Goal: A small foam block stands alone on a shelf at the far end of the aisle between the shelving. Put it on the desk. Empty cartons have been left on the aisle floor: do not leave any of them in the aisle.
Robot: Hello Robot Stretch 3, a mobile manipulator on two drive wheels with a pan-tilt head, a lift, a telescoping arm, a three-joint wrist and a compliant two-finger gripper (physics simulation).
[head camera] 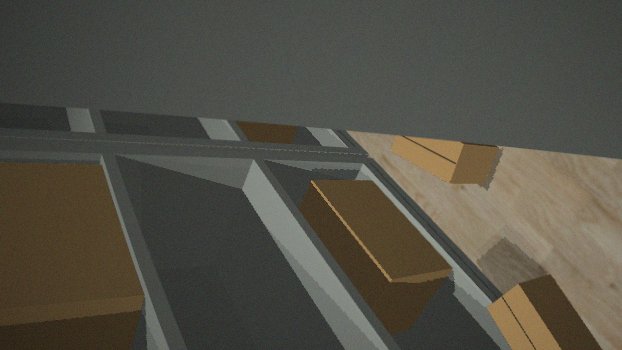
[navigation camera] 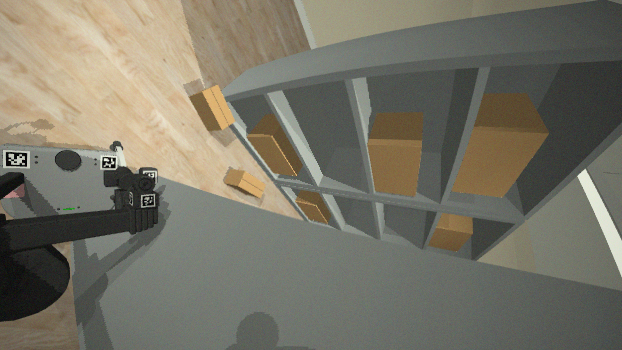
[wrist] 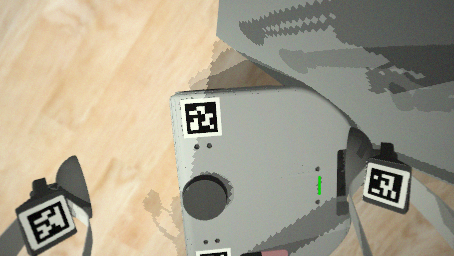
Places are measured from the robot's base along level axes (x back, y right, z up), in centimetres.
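Pixels of known places: gripper, fingertip midpoint: [wrist: 218,163]; robot's base, link origin: [navigation camera: 68,159] [wrist: 208,164].
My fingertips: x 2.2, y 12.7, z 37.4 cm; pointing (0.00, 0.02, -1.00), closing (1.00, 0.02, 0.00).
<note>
Ahead of a thing's pixels: the offset from my fingertips to its top centre.
My gripper [wrist: 218,163] is open, its two fingertips wide apart with nothing between them, above the robot's own base. An empty carton {dx -38.6, dy +51.6, dz -19.3 cm} [head camera: 550,320] [navigation camera: 215,107] lies on the aisle floor close to the end of the shelving. Another carton {dx +10.9, dy +84.5, dz -19.3 cm} [head camera: 430,155] [navigation camera: 245,182] lies on the floor farther along the aisle; the near grey panel partly cuts it off in the head view. Both cartons are apart from the gripper. The foam block and the desk do not show in these views.
A grey shelving unit [head camera: 175,145] [navigation camera: 400,57] holds several brown boxes, one of them a box {dx -22.6, dy +108.9, dz -2.7 cm} [head camera: 395,225] [navigation camera: 272,150] near its base. A broad grey panel [head camera: 300,60] [navigation camera: 250,270] [wrist: 405,110] stands close beside the robot's base [navigation camera: 85,187] [wrist: 270,130] and the arm.
</note>
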